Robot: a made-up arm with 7 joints.
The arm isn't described. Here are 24 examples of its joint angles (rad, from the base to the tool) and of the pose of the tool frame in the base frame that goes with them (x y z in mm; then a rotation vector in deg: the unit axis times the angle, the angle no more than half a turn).
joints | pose
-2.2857 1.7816 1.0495 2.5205 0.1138 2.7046 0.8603 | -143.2 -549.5 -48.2 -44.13 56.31 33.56
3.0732 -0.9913 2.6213 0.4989 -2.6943 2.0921 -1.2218 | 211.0 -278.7 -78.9 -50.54 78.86 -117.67
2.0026 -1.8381 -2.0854 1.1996 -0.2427 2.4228 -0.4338 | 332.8 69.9 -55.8 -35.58 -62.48 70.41
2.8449 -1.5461 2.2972 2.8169 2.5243 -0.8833 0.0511 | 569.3 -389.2 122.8 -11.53 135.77 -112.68
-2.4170 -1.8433 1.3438 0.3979 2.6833 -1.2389 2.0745 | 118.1 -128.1 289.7 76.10 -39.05 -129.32
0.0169 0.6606 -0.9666 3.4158 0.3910 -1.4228 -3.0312 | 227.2 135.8 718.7 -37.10 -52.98 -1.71
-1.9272 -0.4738 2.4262 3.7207 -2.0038 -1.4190 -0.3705 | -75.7 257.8 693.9 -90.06 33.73 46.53
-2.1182 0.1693 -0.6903 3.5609 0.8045 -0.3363 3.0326 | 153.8 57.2 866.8 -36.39 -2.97 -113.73
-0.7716 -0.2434 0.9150 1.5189 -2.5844 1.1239 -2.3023 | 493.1 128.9 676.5 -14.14 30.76 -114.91
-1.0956 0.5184 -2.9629 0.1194 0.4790 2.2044 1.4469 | -119.3 71.4 162.5 85.18 24.69 -3.24
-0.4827 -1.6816 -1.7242 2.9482 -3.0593 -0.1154 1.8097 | -741.2 201.7 92.1 -18.61 -96.40 1.48
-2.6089 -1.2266 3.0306 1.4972 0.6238 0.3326 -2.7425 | 519.2 204.5 -217.9 -43.78 -170.96 -5.62
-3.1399 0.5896 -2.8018 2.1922 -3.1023 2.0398 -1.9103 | -166.2 89.9 926.7 86.72 -51.16 -60.23
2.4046 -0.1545 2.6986 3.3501 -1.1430 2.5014 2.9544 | -39.6 -77.6 828.5 136.64 74.73 -55.53
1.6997 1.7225 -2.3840 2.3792 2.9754 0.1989 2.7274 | 169.1 738.2 379.7 -42.49 71.20 71.56
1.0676 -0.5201 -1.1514 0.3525 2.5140 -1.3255 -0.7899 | 181.1 -77.3 189.9 88.58 -116.45 -12.62
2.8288 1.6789 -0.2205 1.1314 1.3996 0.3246 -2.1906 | -56.0 189.4 -363.4 -25.98 149.16 -30.13
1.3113 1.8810 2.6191 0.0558 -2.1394 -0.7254 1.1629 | 15.2 -56.2 372.1 79.56 -17.42 65.26
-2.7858 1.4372 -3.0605 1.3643 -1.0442 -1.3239 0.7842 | -337.2 15.2 658.5 54.71 -79.14 -132.73
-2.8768 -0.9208 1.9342 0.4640 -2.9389 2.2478 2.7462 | 223.3 -365.2 122.2 51.23 33.84 74.04
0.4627 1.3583 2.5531 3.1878 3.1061 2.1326 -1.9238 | 657.4 230.6 217.6 78.11 140.55 -55.96
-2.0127 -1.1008 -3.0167 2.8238 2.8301 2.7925 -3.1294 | 220.1 539.0 495.9 80.87 38.43 -85.73
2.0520 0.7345 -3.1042 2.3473 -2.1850 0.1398 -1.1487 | -19.4 177.3 953.4 4.42 -3.44 -71.97
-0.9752 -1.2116 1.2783 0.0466 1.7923 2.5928 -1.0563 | 195.5 115.7 136.1 -96.63 -17.58 16.49
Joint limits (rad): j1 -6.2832..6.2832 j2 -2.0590..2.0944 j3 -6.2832..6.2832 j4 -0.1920..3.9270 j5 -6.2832..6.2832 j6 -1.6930..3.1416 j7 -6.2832..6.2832
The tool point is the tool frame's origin. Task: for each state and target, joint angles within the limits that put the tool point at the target. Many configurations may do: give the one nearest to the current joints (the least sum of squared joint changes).
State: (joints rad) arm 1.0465 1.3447 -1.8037 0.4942 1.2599 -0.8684 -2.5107
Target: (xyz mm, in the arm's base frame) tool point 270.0 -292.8 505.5
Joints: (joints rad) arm 0.7458 1.1095 -1.9554 0.8652 1.1378 -0.6899 -2.5107
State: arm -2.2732 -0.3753 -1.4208 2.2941 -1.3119 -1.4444 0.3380
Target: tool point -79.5 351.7 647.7
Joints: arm -2.4596 -0.5679 -1.5029 1.8695 -1.5443 -1.6930 0.3380
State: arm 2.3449 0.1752 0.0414 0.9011 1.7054 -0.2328 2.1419
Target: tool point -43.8 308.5 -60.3
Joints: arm 2.1484 0.6039 -0.1073 0.5835 1.7471 -0.1793 2.1419
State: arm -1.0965 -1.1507 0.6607 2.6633 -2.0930 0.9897 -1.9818
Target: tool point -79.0 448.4 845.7
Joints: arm -1.0393 -1.0369 0.5780 2.2775 -1.9958 1.1722 -1.9818
